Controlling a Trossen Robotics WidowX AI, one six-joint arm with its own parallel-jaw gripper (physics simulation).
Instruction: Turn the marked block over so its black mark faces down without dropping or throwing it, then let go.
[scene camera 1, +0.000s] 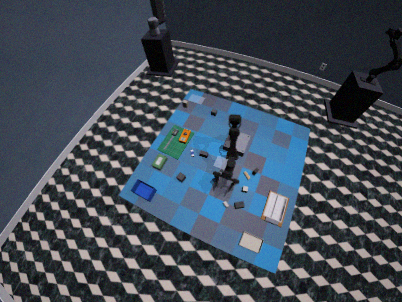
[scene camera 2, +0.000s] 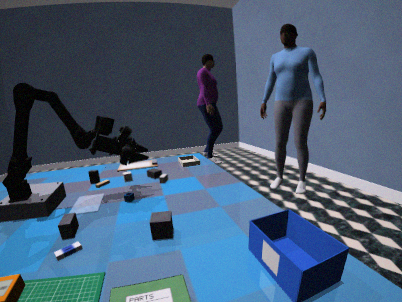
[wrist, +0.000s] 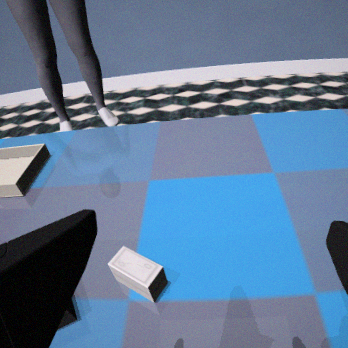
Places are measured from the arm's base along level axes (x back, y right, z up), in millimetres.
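Where they show: gripper, fingertip midpoint: (scene camera 1: 221, 189) (scene camera 2: 148, 154) (wrist: 213, 227); arm's base, link origin: (scene camera 2: 20, 197).
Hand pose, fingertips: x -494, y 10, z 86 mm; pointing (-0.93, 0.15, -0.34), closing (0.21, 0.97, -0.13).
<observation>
Each offset is from my fingertips to the centre of the thing.
The marked block is a small blue cube @(dx +105, dy +69, dz -134 mm) (scene camera 2: 129, 197) standing on the blue and grey checkered table, right of the pale square patch in scene camera 2; its mark is too small to make out there. It does not show in the wrist view, and in scene camera 1 I cannot pick it out beside the arm. My gripper (scene camera 1: 225, 185) (scene camera 2: 145, 155) (wrist: 213, 227) is open and empty, held above the table. In scene camera 2 its fingers point right, well above the block. In the wrist view the fingers stand wide apart.
A white block @(dx -68, dy -54, dz -133 mm) (scene camera 1: 225, 204) (scene camera 2: 163, 178) (wrist: 137, 270) and a dark block @(dx -51, dy -153, dz -131 mm) (scene camera 1: 239, 205) (scene camera 2: 154, 173) lie beyond. Larger dark blocks @(dx +57, dy +329, dz -122 mm) (scene camera 2: 162, 225) @(dx +300, dy +205, dz -125 mm) (scene camera 2: 68, 226) stand nearer scene camera 2. A blue bin @(dx -122, dy +581, dz -110 mm) (scene camera 2: 322, 275), a cream tray @(dx -294, dy -282, dz -135 mm) (scene camera 1: 251, 242) and an orange-edged tray @(dx -17, dy -429, dz -138 mm) (scene camera 1: 275, 207) are farther out.
</observation>
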